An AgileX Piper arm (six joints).
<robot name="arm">
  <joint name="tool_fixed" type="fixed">
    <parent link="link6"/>
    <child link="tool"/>
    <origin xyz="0 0 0" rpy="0 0 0"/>
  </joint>
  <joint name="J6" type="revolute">
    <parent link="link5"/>
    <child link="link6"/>
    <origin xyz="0 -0.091 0" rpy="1.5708 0 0"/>
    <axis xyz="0 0 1"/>
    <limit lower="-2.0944" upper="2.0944"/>
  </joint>
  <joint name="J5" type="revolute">
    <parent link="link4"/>
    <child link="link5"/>
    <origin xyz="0 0 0" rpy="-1.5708 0 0"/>
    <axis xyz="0 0 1"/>
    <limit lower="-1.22" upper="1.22"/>
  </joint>
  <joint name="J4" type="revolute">
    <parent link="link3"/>
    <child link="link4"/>
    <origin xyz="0.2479 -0.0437 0" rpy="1.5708 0 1.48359"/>
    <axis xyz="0 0 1"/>
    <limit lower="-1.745" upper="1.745"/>
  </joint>
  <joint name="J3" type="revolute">
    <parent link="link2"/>
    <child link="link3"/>
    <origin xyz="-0.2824 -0.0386 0" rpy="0 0 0"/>
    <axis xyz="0 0 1"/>
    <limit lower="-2.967" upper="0"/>
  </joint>
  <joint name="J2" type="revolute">
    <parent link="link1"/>
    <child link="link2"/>
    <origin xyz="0 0 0" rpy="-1.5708 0 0"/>
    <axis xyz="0 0 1"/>
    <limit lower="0" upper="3.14"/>
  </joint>
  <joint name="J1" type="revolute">
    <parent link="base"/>
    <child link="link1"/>
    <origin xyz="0 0 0.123" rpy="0 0 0"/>
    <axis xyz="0 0 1"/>
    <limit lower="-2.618" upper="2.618"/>
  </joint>
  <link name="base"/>
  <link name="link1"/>
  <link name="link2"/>
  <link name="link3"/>
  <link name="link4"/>
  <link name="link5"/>
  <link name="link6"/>
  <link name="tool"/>
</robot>
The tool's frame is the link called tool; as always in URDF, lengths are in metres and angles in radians.
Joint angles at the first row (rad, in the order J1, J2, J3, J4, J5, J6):
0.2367 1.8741 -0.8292 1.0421 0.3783 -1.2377
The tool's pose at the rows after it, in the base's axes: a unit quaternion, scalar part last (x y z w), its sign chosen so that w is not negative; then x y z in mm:
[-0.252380 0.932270 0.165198 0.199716 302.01 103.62 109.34]
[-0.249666 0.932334 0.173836 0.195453 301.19 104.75 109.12]
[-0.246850 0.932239 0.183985 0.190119 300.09 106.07 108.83]
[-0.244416 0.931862 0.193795 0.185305 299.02 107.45 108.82]
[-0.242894 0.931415 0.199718 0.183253 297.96 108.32 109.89]
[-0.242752 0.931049 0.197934 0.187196 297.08 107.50 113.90]
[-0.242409 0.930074 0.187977 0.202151 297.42 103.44 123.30]
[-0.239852 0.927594 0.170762 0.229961 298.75 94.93 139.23]
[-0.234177 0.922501 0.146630 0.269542 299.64 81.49 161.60]
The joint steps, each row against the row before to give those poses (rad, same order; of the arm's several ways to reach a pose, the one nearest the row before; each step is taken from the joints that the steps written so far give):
-0.0003 0.0016 -0.0004 0.0087 0.0115 -0.0006
-0.0003 0.0018 -0.0004 0.0106 0.0166 -0.0006
-0.0004 0.0021 -0.0001 0.0114 0.0199 -0.0003
0.0000 0.0014 -0.0001 0.0106 0.0192 -0.0003
0.0005 -0.0035 0.0012 0.0044 0.0119 0.0029
-0.0010 -0.0158 0.0036 -0.0117 -0.0009 0.0124
-0.0082 -0.0345 0.0038 -0.0271 -0.0129 0.0195
-0.0203 -0.0562 0.0037 -0.0386 -0.0212 0.0230
-0.0343 -0.0777 0.0040 -0.0479 -0.0253 0.0236

